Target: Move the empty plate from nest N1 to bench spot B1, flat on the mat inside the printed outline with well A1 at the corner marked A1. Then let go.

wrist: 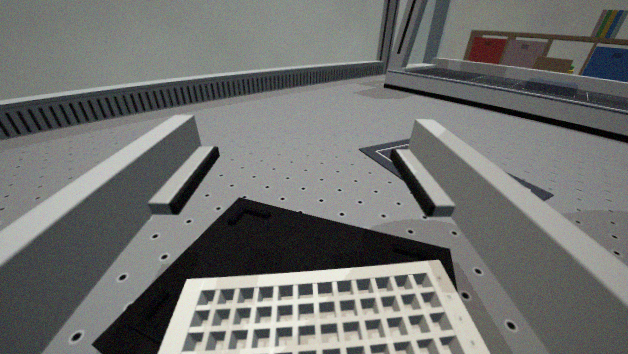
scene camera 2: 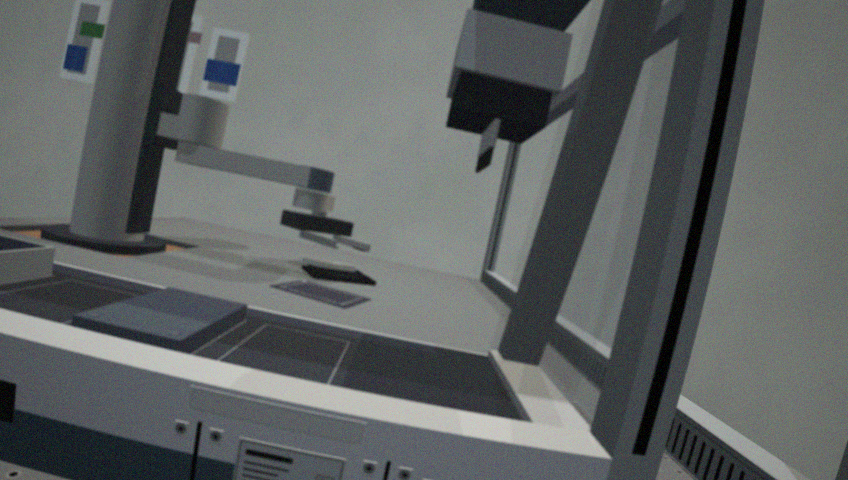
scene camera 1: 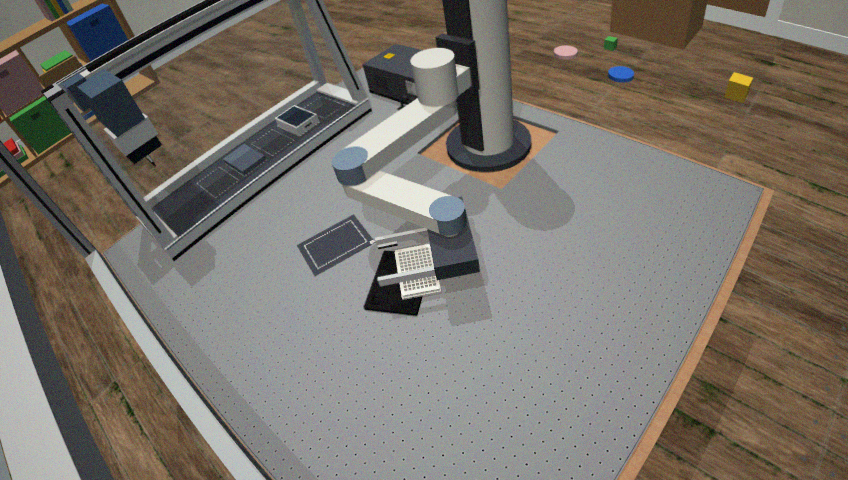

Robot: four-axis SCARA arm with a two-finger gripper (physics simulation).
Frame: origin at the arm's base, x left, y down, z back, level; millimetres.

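Seen in the pictures: gripper, fingertip midpoint: (wrist: 305, 136) (scene camera 2: 352, 246) (scene camera 1: 377, 261); arm's base, link origin: (scene camera 1: 488, 145).
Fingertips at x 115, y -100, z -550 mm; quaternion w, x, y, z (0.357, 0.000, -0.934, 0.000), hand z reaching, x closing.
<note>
Pixels of each thing's top centre, then the offset from my fingertips to it. "*": a spot on its surface instead.
- white empty plate, top centre: (scene camera 1: 415, 266) (scene camera 2: 328, 258) dx +45, dy +50, dz +61 mm
- black nest, top centre: (wrist: 303, 283) (scene camera 1: 398, 278) (scene camera 2: 339, 270) dx +21, dy +70, dz +23 mm
- white box, surface spot: (scene camera 1: 296, 120) * dx -653, dy +7, dz +265 mm
- dark box, surface spot: (scene camera 1: 389, 71) * dx -532, dy -26, dz +587 mm
The white empty plate (scene camera 1: 415, 259) (scene camera 2: 334, 265) (wrist: 320, 316) lies askew on the black nest (scene camera 1: 383, 297) (scene camera 2: 354, 275) (wrist: 300, 235). It is turned relative to the nest, and part of it juts past the nest's edge on the arm side. My gripper (scene camera 1: 382, 261) (scene camera 2: 349, 245) (wrist: 305, 136) is raised above them, its fingers partly closed and apart, with nothing between the pads. In the wrist view the plate is below and behind the pads. The dark mat with its white outline (scene camera 1: 334, 243) (scene camera 2: 321, 293) (wrist: 371, 151) lies beside the nest. The A1 marks are not readable.
The framed deck (scene camera 1: 261, 190) (scene camera 2: 416, 410) (wrist: 450, 90) stands beyond the mat, carrying a blue-grey block (scene camera 1: 243, 158) (scene camera 2: 160, 315) and a white box (scene camera 1: 296, 120). A tool head (scene camera 1: 121, 115) (scene camera 2: 508, 65) hangs from its frame. A dark box (scene camera 1: 389, 71) is near the arm's column (scene camera 1: 490, 77) (scene camera 2: 116, 118).
</note>
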